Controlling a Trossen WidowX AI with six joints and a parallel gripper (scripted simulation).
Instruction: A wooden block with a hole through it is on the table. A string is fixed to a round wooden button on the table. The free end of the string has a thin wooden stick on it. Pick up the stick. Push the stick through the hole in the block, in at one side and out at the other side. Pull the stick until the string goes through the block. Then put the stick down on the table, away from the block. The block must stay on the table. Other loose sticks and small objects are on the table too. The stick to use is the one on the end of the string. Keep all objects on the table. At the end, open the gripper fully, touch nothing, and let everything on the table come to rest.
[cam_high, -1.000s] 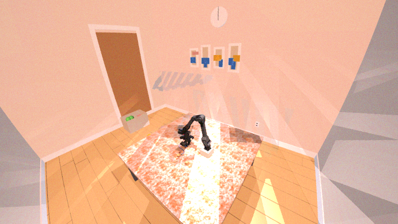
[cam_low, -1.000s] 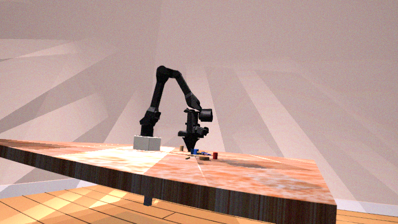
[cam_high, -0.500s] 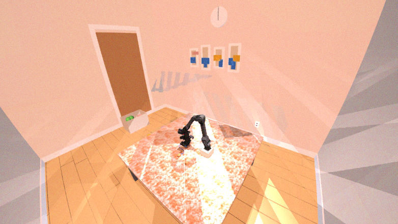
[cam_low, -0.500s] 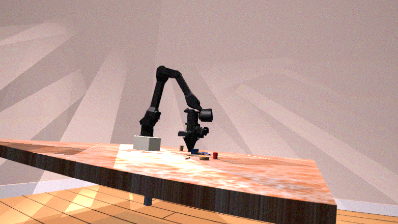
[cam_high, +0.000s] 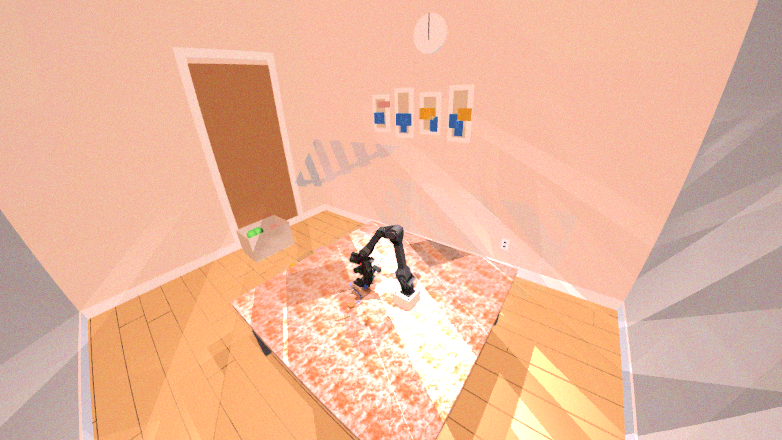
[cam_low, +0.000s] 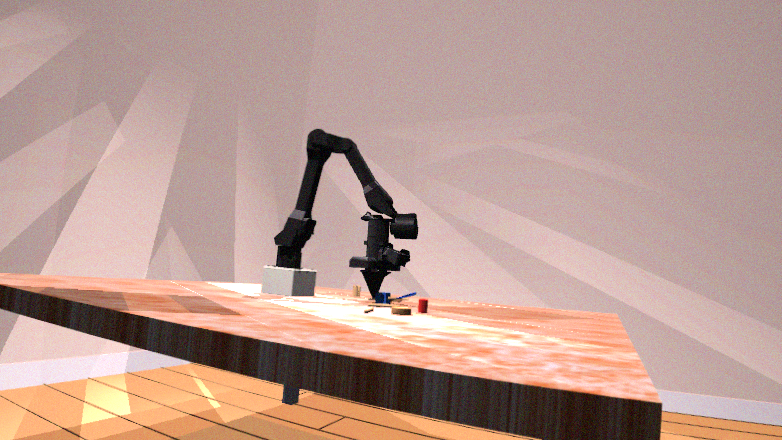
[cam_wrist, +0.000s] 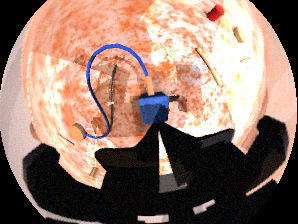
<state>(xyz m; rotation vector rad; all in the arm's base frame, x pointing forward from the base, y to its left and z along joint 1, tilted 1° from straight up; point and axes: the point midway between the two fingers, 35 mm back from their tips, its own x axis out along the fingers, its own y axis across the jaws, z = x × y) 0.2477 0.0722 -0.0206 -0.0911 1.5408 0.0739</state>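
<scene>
Now: gripper tip 4 cm short of the thin wooden stick and 1 cm to the right of it. From my gripper tip the other things lie so: red cylinder 20 cm ahead, 11 cm to the right; round button 3 cm behind, 16 cm to the left, 1 cm below; tan block 19 cm behind, 18 cm to the left.
</scene>
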